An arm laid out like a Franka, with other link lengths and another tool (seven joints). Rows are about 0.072 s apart.
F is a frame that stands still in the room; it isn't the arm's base.
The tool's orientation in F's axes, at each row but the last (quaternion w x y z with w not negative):
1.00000 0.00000 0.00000 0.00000
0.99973 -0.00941 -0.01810 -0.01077
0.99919 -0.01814 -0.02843 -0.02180
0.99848 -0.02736 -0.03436 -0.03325
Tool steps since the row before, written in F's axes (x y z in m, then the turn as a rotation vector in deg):
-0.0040 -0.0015 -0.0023 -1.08 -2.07 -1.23
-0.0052 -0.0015 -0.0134 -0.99 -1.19 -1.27
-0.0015 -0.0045 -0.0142 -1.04 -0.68 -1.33
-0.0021 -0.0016 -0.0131 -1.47 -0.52 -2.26
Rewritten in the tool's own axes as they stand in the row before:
-0.0040 -0.0015 -0.0023 -1.08 -2.07 -1.23
-0.0057 -0.0014 -0.0132 -1.01 -1.19 -1.26
-0.0021 -0.0041 -0.0143 -1.09 -0.68 -1.29
-0.0029 -0.0011 -0.0130 -1.59 -0.50 -2.18

